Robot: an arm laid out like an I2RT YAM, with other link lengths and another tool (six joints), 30 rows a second.
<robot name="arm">
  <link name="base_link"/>
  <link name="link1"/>
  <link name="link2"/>
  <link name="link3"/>
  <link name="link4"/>
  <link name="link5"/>
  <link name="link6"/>
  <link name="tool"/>
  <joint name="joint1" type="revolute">
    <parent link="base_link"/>
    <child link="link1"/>
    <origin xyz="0 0 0.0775"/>
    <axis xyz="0 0 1"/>
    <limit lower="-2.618" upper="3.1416"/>
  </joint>
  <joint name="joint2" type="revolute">
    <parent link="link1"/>
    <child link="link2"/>
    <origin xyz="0.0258 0.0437 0.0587" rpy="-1.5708 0 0"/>
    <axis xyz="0 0 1"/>
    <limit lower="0" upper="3.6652"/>
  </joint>
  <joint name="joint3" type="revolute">
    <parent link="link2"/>
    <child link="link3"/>
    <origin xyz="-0.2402 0 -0.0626" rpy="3.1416 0 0"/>
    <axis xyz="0 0 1"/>
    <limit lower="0" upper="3.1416"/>
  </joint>
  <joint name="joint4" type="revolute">
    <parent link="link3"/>
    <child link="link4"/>
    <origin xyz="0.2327 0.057 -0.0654"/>
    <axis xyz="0 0 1"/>
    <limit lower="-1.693" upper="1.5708"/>
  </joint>
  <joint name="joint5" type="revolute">
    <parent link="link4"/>
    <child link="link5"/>
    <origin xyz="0.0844 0.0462 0.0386" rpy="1.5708 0 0"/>
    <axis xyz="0 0 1"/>
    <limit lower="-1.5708" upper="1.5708"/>
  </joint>
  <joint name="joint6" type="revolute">
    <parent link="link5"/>
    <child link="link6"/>
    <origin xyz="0.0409 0 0.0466" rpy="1.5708 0 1.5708"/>
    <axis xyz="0 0 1"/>
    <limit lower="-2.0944" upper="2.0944"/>
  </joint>
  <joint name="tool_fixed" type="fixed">
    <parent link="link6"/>
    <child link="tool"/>
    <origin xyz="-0.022 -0.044 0.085" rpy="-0.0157 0 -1.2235"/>
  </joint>
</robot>
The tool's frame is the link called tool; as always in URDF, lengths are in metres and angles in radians.
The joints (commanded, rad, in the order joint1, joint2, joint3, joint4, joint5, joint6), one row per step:
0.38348 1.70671 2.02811 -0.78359 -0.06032 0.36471
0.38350 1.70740 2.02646 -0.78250 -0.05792 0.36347
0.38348 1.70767 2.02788 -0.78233 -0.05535 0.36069
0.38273 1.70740 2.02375 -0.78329 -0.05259 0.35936
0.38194 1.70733 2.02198 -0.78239 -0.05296 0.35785
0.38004 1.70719 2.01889 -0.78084 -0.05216 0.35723
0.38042 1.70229 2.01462 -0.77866 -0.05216 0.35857
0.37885 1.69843 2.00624 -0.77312 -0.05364 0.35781
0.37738 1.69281 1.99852 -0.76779 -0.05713 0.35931
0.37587 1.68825 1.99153 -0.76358 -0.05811 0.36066
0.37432 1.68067 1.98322 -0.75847 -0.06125 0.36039
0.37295 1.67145 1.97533 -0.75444 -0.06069 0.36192
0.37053 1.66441 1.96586 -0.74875 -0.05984 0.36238
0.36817 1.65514 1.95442 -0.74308 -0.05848 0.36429
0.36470 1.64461 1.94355 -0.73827 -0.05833 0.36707
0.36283 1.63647 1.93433 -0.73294 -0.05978 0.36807
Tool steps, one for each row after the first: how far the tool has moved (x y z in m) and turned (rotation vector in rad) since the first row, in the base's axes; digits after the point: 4 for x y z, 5 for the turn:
0.0005 -0.0001 -0.0008 -0.00246 0.00028 -0.00157
0.0005 -0.0002 -0.0003 -0.00527 -0.00245 -0.00266
0.0010 -0.0007 -0.0021 -0.00930 0.00105 -0.00527
0.0012 -0.0009 -0.0026 -0.01067 0.00127 -0.00505
0.0019 -0.0017 -0.0035 -0.01203 0.00221 -0.00738
0.0008 -0.0020 -0.0026 -0.00989 0.00012 -0.00761
0.0007 -0.0026 -0.0032 -0.00951 -0.00087 -0.00752
0.0000 -0.0032 -0.0028 -0.00564 -0.00272 -0.00655
-0.0004 -0.0041 -0.0028 -0.00349 -0.00368 -0.00779
-0.0017 -0.0049 -0.0018 -0.00079 -0.00735 -0.00642
-0.0033 -0.0064 -0.0001 0.00219 -0.01183 -0.00897
-0.0039 -0.0080 0.0002 0.00339 -0.01482 -0.01236
-0.0050 -0.0099 0.0007 0.00566 -0.01756 -0.01678
-0.0065 -0.0123 0.0018 0.00947 -0.02069 -0.02160
-0.0077 -0.0136 0.0026 0.01241 -0.02404 -0.02259

